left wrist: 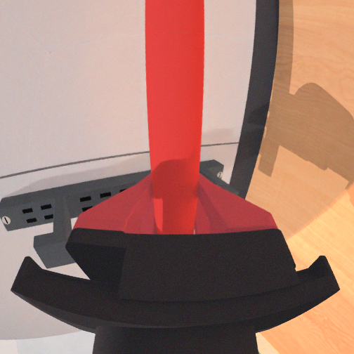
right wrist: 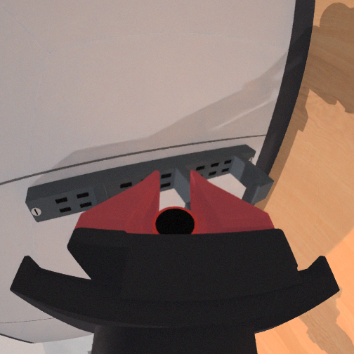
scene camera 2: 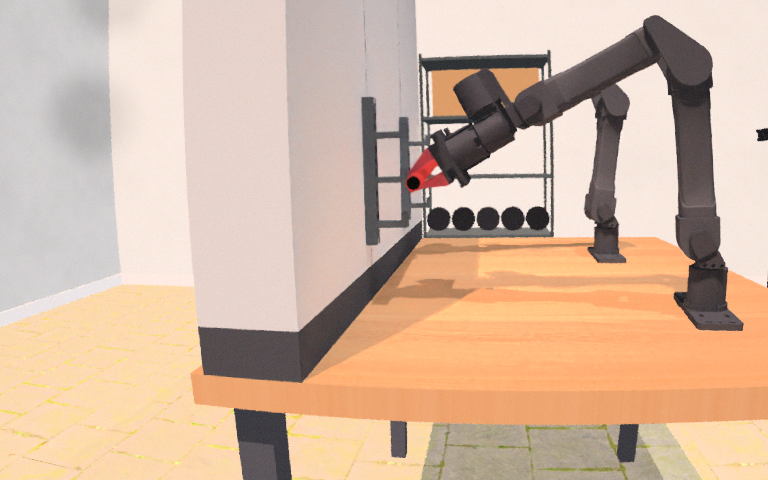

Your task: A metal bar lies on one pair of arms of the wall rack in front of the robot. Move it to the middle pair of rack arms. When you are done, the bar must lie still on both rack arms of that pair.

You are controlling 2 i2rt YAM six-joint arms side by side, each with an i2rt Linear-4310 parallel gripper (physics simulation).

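The red bar [scene camera 2: 414,182] [left wrist: 175,100] [right wrist: 175,222], with black ends, is off the wall rack [scene camera 2: 369,169] [left wrist: 117,185] [right wrist: 110,182]. In scene camera 2 it is in front of the near rail's arm tips, at about middle-arm height. My left gripper [scene camera 2: 419,176] [left wrist: 174,177] is shut on the bar near one end. My right gripper [right wrist: 174,177] is shut on the bar at its other end; in scene camera 2 it is hidden behind the left one. A rack arm [right wrist: 183,187] shows between the right fingertips, beyond the bar end. Part of the rack is hidden by the fingers.
The white wall [scene camera 2: 334,141] [left wrist: 75,100] [right wrist: 150,75] stands behind the rack, with a dark baseboard [scene camera 2: 249,350] below. Both arms are mounted on the wooden table [scene camera 2: 509,350]. A dark shelf unit [scene camera 2: 487,61] with black round things stands in the background.
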